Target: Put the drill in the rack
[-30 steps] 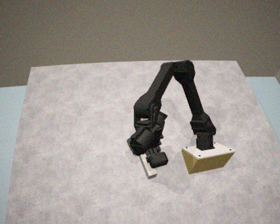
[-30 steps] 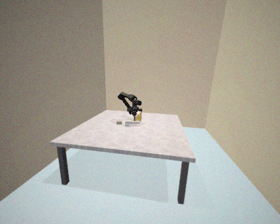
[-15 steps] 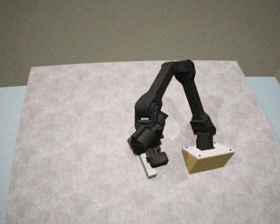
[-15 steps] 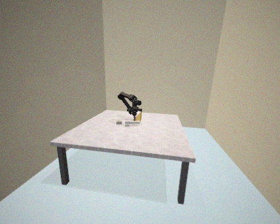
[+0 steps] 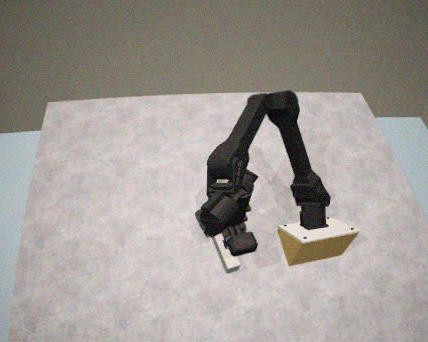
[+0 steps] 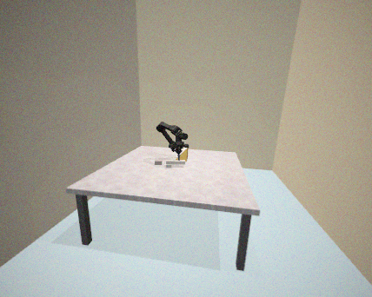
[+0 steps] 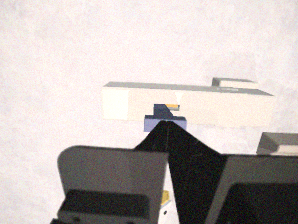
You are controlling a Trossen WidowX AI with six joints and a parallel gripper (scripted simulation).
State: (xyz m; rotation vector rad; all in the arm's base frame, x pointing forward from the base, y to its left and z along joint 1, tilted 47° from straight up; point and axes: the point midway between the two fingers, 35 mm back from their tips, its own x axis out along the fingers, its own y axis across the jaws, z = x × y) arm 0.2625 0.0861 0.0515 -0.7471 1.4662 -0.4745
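My gripper tip is 30 mm above the blue key. Also, from my gripper tip: drill: 50 mm to the right, 80 mm below; then rack: 40 mm behind, 210 mm to the right, 110 mm below; then holder block: 30 mm to the right, 80 mm below.
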